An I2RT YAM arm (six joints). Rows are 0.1 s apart.
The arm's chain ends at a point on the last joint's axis. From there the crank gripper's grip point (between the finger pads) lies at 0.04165 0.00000 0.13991 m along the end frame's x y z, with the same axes.
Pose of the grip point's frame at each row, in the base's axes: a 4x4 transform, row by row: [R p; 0 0 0 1], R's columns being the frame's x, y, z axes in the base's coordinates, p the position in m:
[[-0.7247, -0.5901, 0.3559, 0.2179], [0.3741, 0.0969, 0.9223, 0.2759], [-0.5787, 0.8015, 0.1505, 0.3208], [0, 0, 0, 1]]
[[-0.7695, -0.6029, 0.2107, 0.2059], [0.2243, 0.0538, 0.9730, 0.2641], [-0.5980, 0.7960, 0.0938, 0.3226], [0, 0, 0, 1]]
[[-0.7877, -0.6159, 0.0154, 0.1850], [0.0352, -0.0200, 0.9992, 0.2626], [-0.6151, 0.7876, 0.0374, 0.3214], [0, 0, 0, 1]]
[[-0.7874, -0.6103, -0.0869, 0.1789], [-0.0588, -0.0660, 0.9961, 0.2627], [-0.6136, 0.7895, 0.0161, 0.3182], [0, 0, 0, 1]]
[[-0.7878, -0.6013, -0.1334, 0.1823], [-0.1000, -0.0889, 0.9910, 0.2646], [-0.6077, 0.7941, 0.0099, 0.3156], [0, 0, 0, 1]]
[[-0.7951, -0.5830, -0.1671, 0.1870], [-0.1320, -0.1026, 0.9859, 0.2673], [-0.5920, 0.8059, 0.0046, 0.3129], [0, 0, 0, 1]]
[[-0.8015, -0.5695, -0.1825, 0.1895], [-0.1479, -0.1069, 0.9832, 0.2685], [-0.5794, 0.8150, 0.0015, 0.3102], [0, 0, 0, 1]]
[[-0.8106, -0.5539, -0.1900, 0.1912], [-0.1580, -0.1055, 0.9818, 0.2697], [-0.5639, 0.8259, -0.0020, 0.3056], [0, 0, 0, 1]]
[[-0.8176, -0.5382, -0.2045, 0.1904], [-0.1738, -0.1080, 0.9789, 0.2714], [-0.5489, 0.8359, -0.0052, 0.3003], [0, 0, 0, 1]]
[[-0.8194, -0.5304, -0.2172, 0.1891], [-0.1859, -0.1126, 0.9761, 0.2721], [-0.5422, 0.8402, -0.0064, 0.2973], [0, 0, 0, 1]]
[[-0.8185, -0.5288, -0.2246, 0.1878], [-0.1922, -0.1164, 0.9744, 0.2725], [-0.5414, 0.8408, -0.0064, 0.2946], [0, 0, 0, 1]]
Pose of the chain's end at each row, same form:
[[-0.7247, -0.5901, 0.3559, 0.1983], [0.3741, 0.0969, 0.9223, 0.1313], [-0.5787, 0.8015, 0.1505, 0.3238], [0, 0, 0, 1]]
[[-0.7695, -0.6029, 0.2107, 0.2085], [0.2243, 0.0538, 0.9730, 0.1186], [-0.5980, 0.7960, 0.0938, 0.3344], [0, 0, 0, 1]]
[[-0.7877, -0.6159, 0.0154, 0.2157], [0.0352, -0.0200, 0.9992, 0.1213], [-0.6151, 0.7876, 0.0374, 0.3418], [0, 0, 0, 1]]
[[-0.7874, -0.6103, -0.0869, 0.2239], [-0.0588, -0.0660, 0.9961, 0.1258], [-0.6136, 0.7895, 0.0161, 0.3415], [0, 0, 0, 1]]
[[-0.7878, -0.6013, -0.1334, 0.2338], [-0.1000, -0.0889, 0.9910, 0.1301], [-0.6077, 0.7941, 0.0099, 0.3395], [0, 0, 0, 1]]
[[-0.7951, -0.5830, -0.1671, 0.2435], [-0.1320, -0.1026, 0.9859, 0.1349], [-0.5920, 0.8059, 0.0046, 0.3369], [0, 0, 0, 1]]
[[-0.8015, -0.5695, -0.1825, 0.2484], [-0.1479, -0.1069, 0.9832, 0.1371], [-0.5794, 0.8150, 0.0015, 0.3341], [0, 0, 0, 1]]
[[-0.8106, -0.5539, -0.1900, 0.2515], [-0.1580, -0.1055, 0.9818, 0.1389], [-0.5639, 0.8259, -0.0020, 0.3294], [0, 0, 0, 1]]
[[-0.8176, -0.5382, -0.2045, 0.2531], [-0.1738, -0.1080, 0.9789, 0.1417], [-0.5489, 0.8359, -0.0052, 0.3239], [0, 0, 0, 1]]
[[-0.8194, -0.5304, -0.2172, 0.2536], [-0.1859, -0.1126, 0.9761, 0.1433], [-0.5422, 0.8402, -0.0064, 0.3208], [0, 0, 0, 1]]
[[-0.8185, -0.5288, -0.2246, 0.2533], [-0.1922, -0.1164, 0.9744, 0.1442], [-0.5414, 0.8408, -0.0064, 0.3180], [0, 0, 0, 1]]

